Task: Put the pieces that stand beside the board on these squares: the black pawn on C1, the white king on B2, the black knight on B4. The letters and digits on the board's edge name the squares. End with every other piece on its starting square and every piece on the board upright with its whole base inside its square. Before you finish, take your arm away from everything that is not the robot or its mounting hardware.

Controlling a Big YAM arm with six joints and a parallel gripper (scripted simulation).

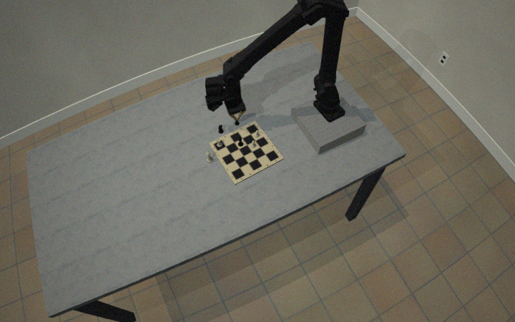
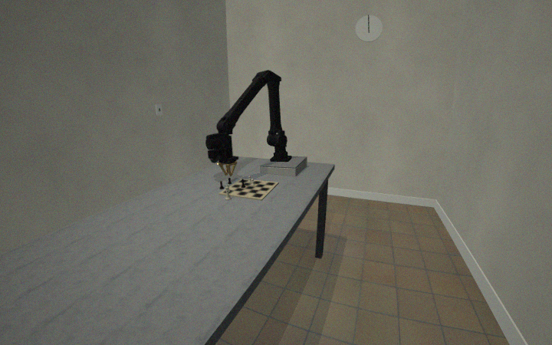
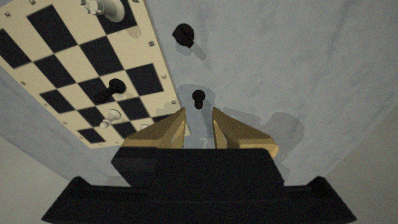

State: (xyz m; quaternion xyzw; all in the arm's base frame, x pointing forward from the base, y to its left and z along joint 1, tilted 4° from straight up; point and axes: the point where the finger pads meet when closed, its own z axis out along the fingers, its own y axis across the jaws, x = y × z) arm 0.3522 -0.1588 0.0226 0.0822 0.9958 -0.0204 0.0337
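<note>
Now: hand 40 mm above the black pawn. From my hand the other things lie so: chessboard (140 mm to the left, 50 mm below, 30 mm ahead); white king (170 mm ahead, 110 mm to the left, 20 mm below); black chess piece (110 mm to the left, 30 mm ahead, 20 mm below).
</note>
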